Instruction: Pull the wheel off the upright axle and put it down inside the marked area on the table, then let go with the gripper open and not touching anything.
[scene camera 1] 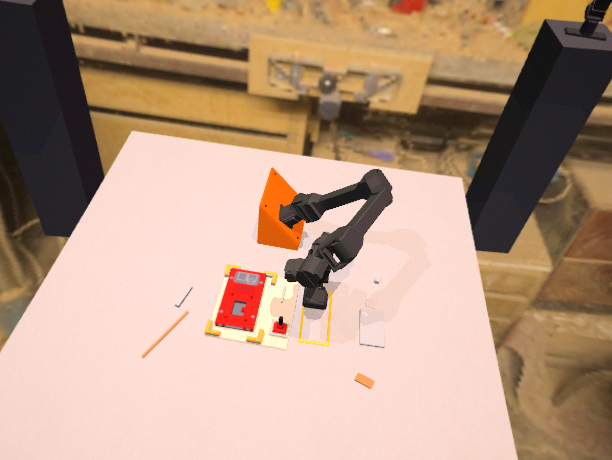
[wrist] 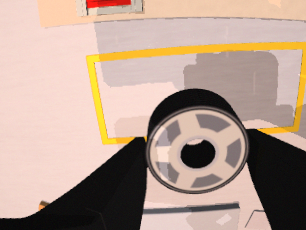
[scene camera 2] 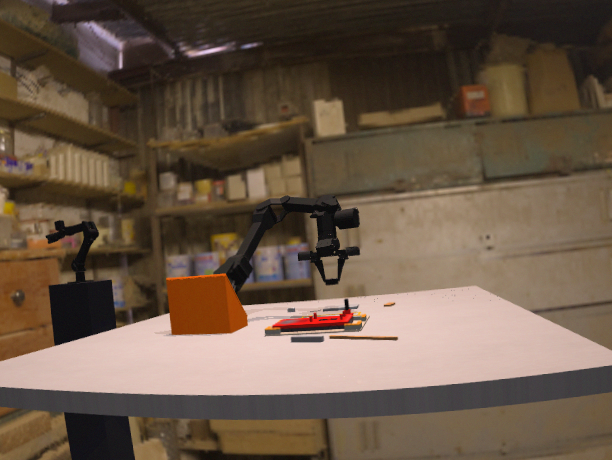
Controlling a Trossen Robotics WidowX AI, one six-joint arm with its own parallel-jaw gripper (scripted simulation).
Observation:
My gripper (scene camera 2: 331,281) carries a wheel (wrist: 207,166). Further things: a red board (scene camera 2: 315,323).
My gripper is seen too in scene camera 1 (scene camera 1: 313,297) and in the wrist view (wrist: 195,143). Scene camera 1 does not show the wheel, which is hidden by my gripper. The wrist view misses the red board: it is out of frame.

